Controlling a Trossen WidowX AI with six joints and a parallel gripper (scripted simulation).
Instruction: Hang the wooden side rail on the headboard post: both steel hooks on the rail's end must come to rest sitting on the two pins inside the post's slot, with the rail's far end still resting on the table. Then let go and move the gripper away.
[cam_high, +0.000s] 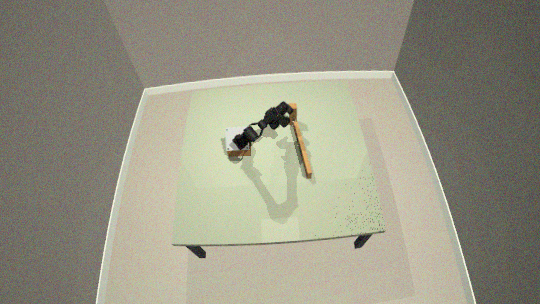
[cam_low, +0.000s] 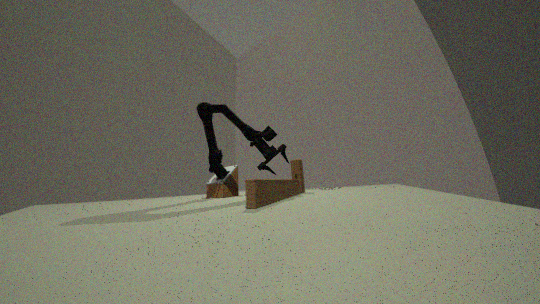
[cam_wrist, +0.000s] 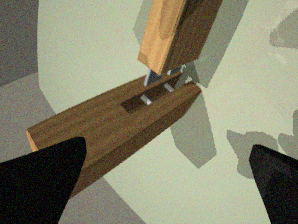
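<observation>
Right now the wooden headboard post is 70 mm to the left of my gripper tip, 50 mm below it and 50 mm ahead of it.
</observation>
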